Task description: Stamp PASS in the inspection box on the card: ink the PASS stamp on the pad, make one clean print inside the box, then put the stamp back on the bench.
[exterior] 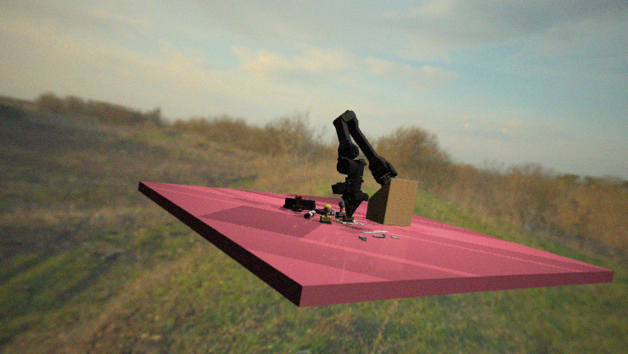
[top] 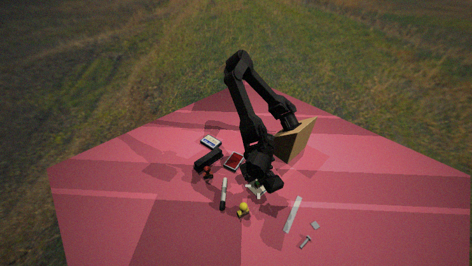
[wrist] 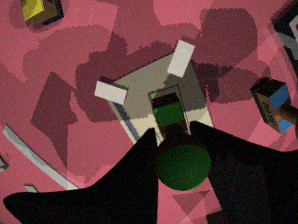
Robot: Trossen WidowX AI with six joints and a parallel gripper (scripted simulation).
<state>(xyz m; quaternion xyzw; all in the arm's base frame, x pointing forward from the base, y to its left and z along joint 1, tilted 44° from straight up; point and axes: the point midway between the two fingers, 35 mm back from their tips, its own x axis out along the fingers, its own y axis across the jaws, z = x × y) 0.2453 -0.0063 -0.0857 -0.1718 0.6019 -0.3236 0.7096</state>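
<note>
Now: the green-knobbed stamp right at my gripper tip. Round my gripper tip: blue stamp (20 mm behind, 90 mm to the right); then cream card (10 mm behind, 20 mm below); then yellow-knobbed stamp (130 mm ahead, 40 mm to the left).
</note>
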